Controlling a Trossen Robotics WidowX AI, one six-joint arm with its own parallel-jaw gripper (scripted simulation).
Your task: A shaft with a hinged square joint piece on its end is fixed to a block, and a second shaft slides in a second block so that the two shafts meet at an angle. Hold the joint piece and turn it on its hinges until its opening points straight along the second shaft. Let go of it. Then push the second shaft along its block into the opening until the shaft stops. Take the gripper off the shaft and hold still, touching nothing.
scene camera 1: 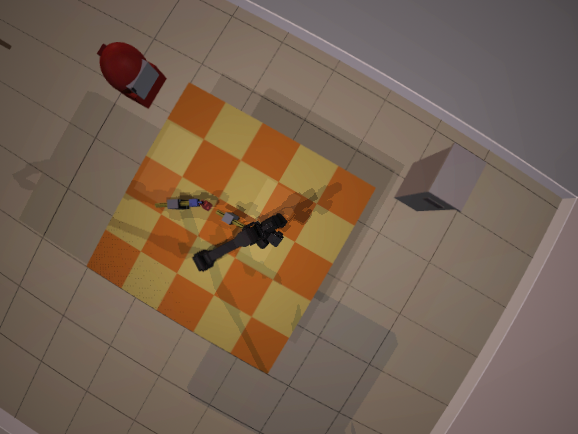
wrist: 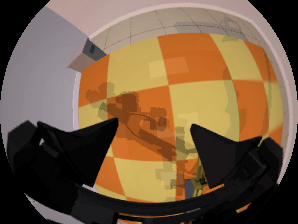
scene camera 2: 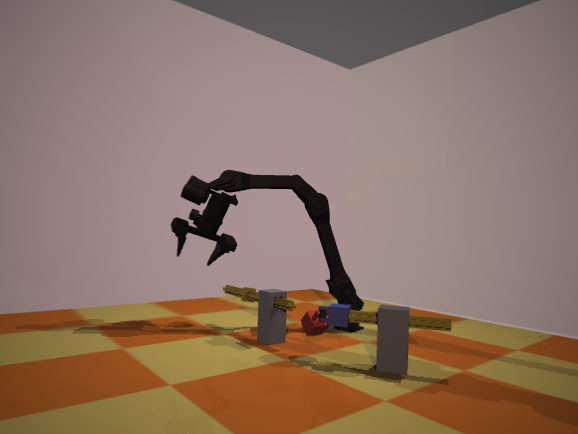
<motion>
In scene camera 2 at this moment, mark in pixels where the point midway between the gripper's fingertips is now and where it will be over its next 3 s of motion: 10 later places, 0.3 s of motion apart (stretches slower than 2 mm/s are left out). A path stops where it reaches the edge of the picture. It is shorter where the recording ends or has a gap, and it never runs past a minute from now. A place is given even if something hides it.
My gripper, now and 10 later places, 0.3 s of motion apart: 192,260; 198,265; 210,270; 228,275; 253,279; 282,284; 306,285; 314,286; 314,288; 314,290; 314,291
</motion>
